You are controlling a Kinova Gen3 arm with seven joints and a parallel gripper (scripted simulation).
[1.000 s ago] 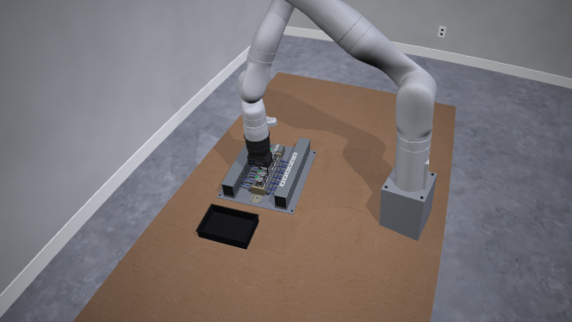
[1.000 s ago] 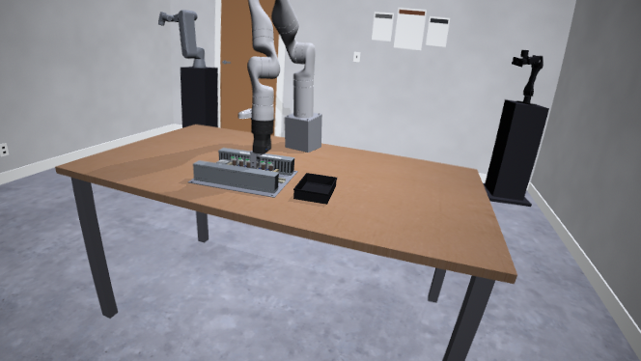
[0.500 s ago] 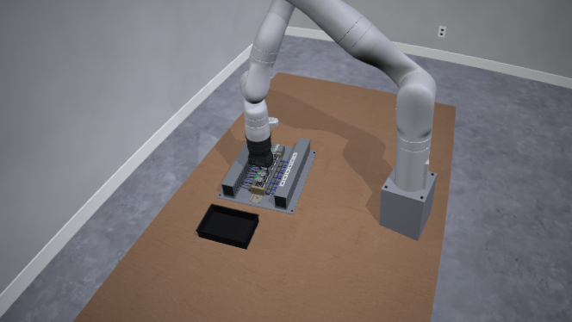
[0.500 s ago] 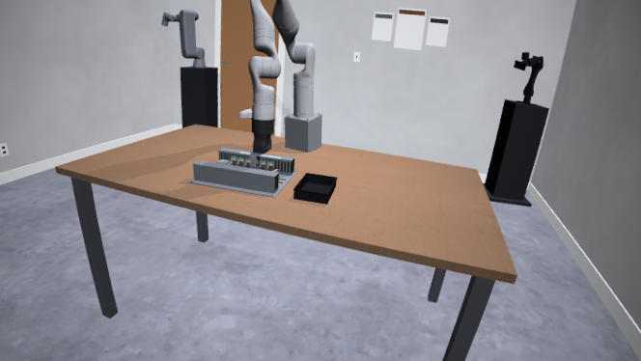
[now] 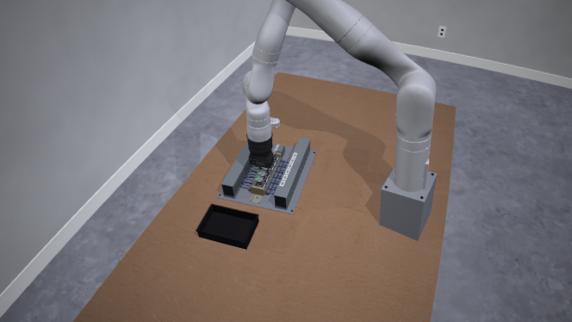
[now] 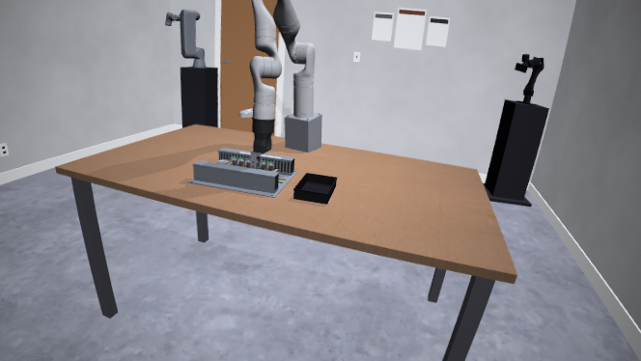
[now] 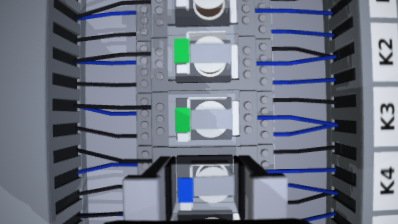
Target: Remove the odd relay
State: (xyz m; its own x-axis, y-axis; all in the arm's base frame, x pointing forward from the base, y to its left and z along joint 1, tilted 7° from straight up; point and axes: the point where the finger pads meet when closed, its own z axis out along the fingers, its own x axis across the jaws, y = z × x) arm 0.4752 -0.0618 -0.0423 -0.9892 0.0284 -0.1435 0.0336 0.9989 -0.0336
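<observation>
Right now my hand is 1 cm above the k4 relay. Also, from my hand: k2 relay (6 cm to the right, 1 cm below); k3 relay (3 cm to the right, 1 cm below); grey relay panel (4 cm to the right, 3 cm below).
</observation>
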